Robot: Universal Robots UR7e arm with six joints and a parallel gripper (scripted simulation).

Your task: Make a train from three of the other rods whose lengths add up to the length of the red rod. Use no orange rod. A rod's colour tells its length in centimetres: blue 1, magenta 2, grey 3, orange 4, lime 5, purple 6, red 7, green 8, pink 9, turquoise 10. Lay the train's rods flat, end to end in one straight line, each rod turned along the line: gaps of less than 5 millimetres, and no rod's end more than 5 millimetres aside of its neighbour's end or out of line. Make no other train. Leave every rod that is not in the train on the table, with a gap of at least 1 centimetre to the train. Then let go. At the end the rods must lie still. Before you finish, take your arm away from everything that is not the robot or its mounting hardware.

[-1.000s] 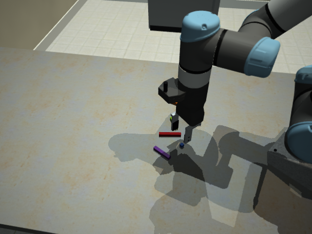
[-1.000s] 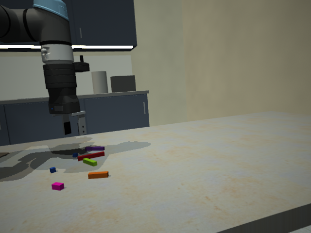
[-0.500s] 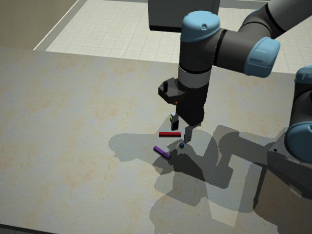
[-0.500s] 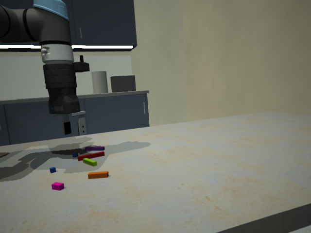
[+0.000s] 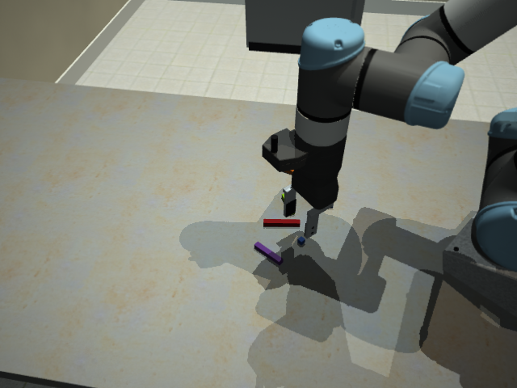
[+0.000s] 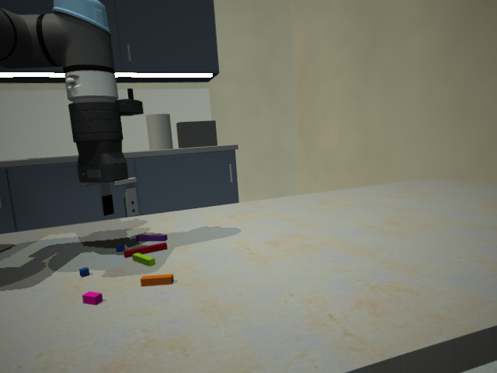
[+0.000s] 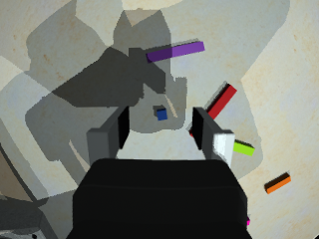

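Now: hand 80 mm above the red rod, 40 mm to the left of it and 40 mm short of it. From my hand the other things lie so: purple rod (80 mm below, 40 mm to the left, 40 mm ahead); then orange rod (180 mm to the right, 80 mm below, 70 mm ahead); then lime rod (90 mm to the right, 80 mm below, 40 mm ahead).
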